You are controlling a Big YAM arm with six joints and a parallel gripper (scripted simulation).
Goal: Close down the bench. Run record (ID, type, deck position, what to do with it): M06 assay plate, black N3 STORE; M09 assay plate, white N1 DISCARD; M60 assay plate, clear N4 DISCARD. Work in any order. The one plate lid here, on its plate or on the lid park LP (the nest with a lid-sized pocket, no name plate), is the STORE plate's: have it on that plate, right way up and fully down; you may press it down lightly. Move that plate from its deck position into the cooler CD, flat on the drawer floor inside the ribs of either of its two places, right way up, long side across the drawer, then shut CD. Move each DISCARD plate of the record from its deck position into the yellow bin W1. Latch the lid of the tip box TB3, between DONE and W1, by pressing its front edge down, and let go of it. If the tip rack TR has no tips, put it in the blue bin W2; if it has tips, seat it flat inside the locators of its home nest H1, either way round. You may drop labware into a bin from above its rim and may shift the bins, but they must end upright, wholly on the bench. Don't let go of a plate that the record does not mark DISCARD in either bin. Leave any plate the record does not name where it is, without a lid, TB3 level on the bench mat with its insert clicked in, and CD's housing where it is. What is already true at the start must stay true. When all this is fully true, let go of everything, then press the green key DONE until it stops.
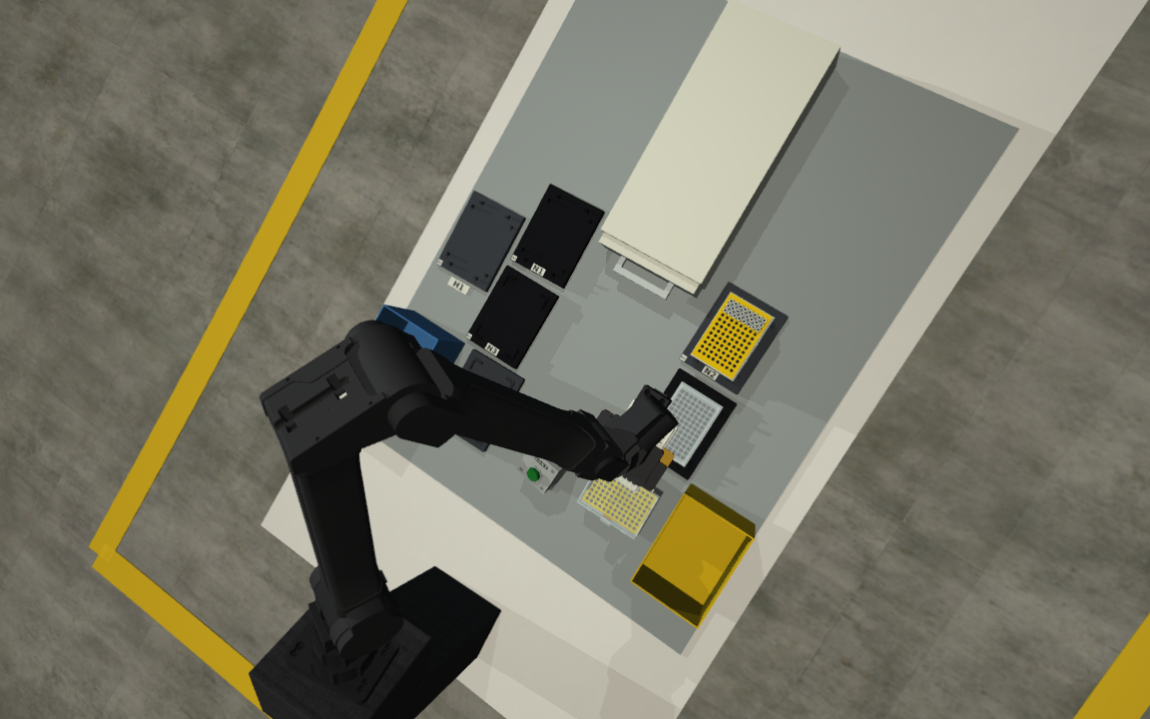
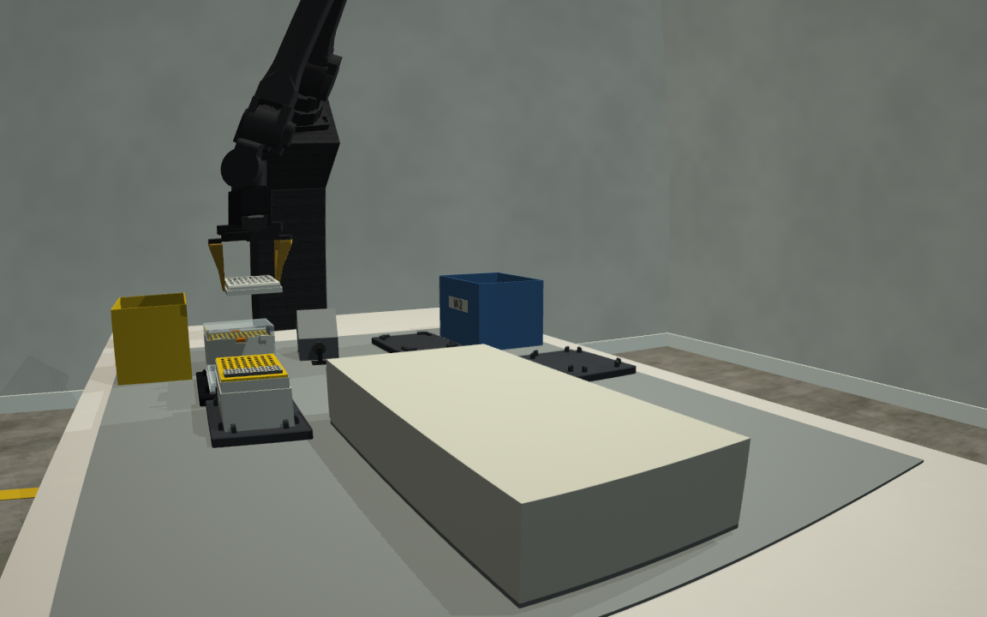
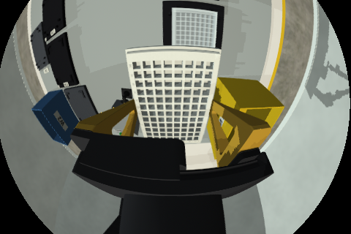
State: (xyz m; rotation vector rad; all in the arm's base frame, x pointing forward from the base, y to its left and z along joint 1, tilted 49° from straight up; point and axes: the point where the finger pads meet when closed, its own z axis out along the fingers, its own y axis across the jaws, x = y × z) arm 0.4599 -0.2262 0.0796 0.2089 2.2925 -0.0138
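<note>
Now: hand 5 cm short of the clear plate, 5 cm to the left of it and 13 cm above it. Round my hand: tip box lid (11 cm behind, 1 cm to the left, 9 cm below); white plate (right at my hand); tip box TB3 (11 cm behind, 1 cm to the left, 10 cm below).
</note>
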